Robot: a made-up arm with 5 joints. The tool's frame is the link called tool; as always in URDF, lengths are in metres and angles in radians.
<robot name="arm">
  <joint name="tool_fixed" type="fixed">
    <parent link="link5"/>
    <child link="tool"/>
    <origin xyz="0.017 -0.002 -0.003" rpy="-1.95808 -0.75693 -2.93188"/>
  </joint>
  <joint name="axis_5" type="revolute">
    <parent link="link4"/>
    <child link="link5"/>
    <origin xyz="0.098 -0.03 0.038" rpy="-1.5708 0 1.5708"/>
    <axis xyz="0 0 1"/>
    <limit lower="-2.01" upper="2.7"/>
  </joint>
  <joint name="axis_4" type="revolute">
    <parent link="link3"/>
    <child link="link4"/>
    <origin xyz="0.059 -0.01 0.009"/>
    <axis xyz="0 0 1"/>
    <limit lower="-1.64" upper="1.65"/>
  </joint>
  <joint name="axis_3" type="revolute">
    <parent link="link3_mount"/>
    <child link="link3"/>
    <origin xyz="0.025 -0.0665 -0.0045"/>
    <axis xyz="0 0 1"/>
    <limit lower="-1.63" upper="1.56"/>
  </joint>
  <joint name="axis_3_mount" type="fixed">
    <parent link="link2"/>
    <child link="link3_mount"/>
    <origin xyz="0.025 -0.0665 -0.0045"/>
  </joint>
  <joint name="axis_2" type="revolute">
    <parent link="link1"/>
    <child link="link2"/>
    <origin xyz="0.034 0.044 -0.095" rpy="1.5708 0 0"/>
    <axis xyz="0 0 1"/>
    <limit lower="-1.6" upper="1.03"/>
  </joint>
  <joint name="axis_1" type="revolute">
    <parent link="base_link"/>
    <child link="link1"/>
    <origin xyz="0.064 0.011 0.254" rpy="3.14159 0 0"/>
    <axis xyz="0 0 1"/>
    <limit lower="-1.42" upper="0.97"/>
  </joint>
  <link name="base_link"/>
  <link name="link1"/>
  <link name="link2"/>
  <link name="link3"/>
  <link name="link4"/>
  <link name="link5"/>
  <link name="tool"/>
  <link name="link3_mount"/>
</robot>
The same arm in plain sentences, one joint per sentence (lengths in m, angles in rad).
The arm has five revolute joints in a row. What follows holds with every joint at zero, and every direction is one of the base frame's.
The first joint sits 0.064 m along +x and 0.011 m along +y and 0.254 m along +z from the base frame's origin and turns about -z, from -1.42 to 0.97 rad.
The second joint sits 0.034 m along +x and 0.044 m along -y and 0.095 m along +z from the first joint and turns about +y, from -1.6 to 1.03 rad.
The third joint sits 0.05 m along +x and 0.009 m along -y and 0.133 m along +z from the second joint and turns about +y, from -1.63 to 1.56 rad.
The fourth joint sits 0.059 m along +x and 0.009 m along +y and 0.01 m along +z from the third joint and turns about +y, from -1.64 to 1.65 rad.
The fifth joint sits 0.098 m along +x and 0.038 m along +y and 0.03 m along +z from the fourth joint and turns about -x, from -2.01 to 2.7 rad.
The tool frame, which is the frame that the pose is given for, sits 0.003 m along +x and 0.002 m along +y and 0.017 m along -z from the fifth joint; its axes are the base frame's turned by roll 1.4841, pitch -0.791 and yaw 2.9247 rad (as in URDF: about the fixed x, then y, then z).

